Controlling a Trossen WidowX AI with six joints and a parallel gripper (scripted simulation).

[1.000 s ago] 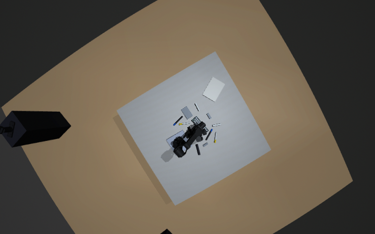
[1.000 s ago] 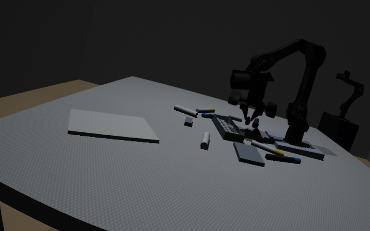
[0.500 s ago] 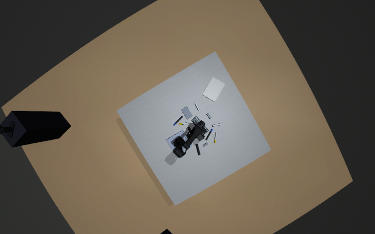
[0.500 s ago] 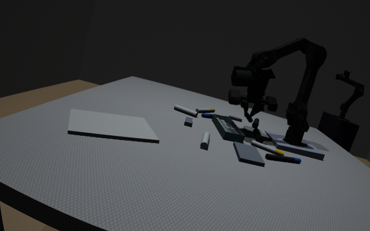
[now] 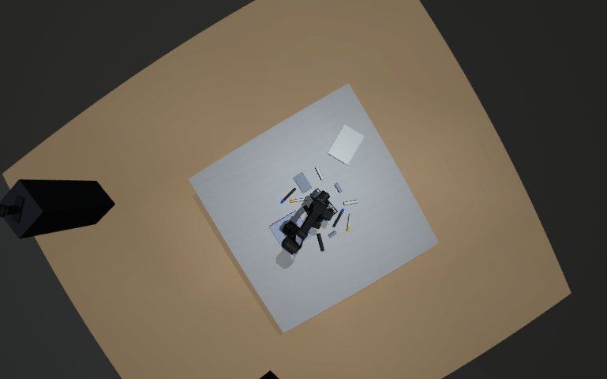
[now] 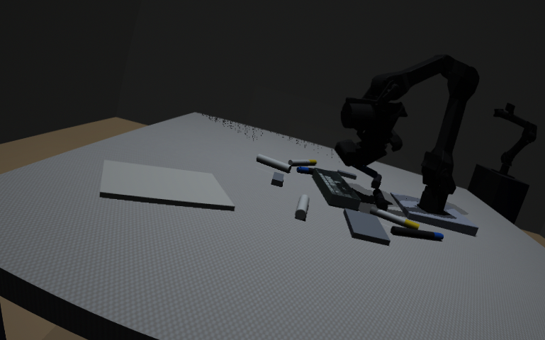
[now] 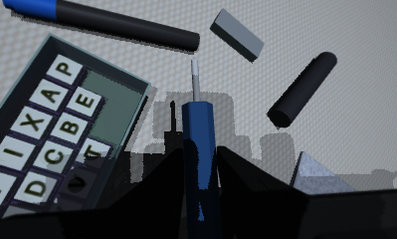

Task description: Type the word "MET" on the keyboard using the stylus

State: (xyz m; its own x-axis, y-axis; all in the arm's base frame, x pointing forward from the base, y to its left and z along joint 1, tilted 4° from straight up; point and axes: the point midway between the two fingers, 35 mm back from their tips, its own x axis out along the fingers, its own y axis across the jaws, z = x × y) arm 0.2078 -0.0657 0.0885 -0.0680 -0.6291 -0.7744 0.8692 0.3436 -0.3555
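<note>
My gripper tip is now 1 cm short of the blue stylus and 1 cm to the left of it. Round my gripper tip: grey pad 6 cm ahead, 26 cm to the left, 6 cm below; then white pad 45 cm ahead, 26 cm to the left, 6 cm below.
</note>
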